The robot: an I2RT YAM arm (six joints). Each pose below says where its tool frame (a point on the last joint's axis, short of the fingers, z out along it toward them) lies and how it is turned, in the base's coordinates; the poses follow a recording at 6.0 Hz.
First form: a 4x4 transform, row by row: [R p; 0 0 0 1], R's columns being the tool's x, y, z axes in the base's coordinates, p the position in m. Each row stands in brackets.
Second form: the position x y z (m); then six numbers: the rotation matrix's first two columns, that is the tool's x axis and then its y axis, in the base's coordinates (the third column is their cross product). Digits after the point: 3 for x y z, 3 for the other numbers.
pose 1, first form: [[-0.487, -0.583, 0.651, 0.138], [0.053, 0.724, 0.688, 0.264], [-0.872, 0.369, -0.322, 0.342], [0, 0, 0, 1]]
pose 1, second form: 0.138, 0.264, 0.342, -0.487, 0.053, -0.872, -0.583, 0.724, 0.369
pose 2, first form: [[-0.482, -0.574, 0.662, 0.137], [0.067, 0.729, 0.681, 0.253], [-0.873, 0.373, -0.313, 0.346], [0, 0, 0, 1]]
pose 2, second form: 0.137, 0.253, 0.346, -0.482, 0.067, -0.873, -0.574, 0.729, 0.373
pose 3, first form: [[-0.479, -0.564, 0.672, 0.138], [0.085, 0.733, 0.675, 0.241], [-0.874, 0.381, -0.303, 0.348], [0, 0, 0, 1]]
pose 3, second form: 0.138, 0.241, 0.348, -0.479, 0.085, -0.874, -0.564, 0.733, 0.381
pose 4, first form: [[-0.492, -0.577, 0.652, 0.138], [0.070, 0.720, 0.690, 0.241], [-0.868, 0.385, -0.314, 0.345], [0, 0, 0, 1]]
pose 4, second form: 0.138, 0.241, 0.345, -0.492, 0.070, -0.868, -0.577, 0.720, 0.385
